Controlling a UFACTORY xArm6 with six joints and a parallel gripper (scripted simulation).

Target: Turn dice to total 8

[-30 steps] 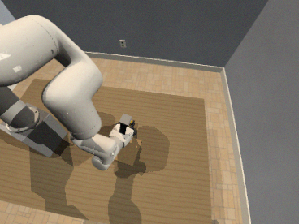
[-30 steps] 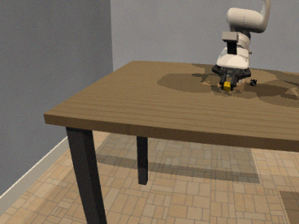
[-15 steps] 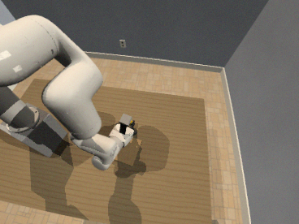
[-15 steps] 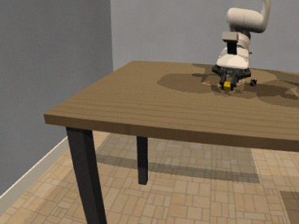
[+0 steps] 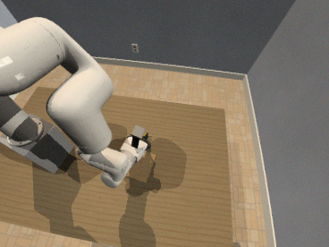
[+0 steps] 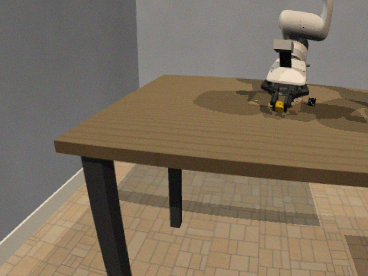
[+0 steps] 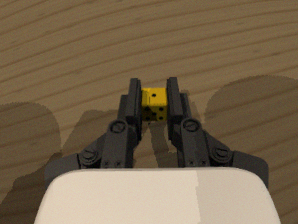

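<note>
My gripper is now 20 mm short of the tan mat, 130 mm to the left of it and 30 mm above it. Round my hand: black die 80 mm behind, 150 mm to the right, 30 mm below; white die 30 mm behind, 140 mm to the right, 20 mm below; yellow die 10 mm to the left, 10 mm below.
</note>
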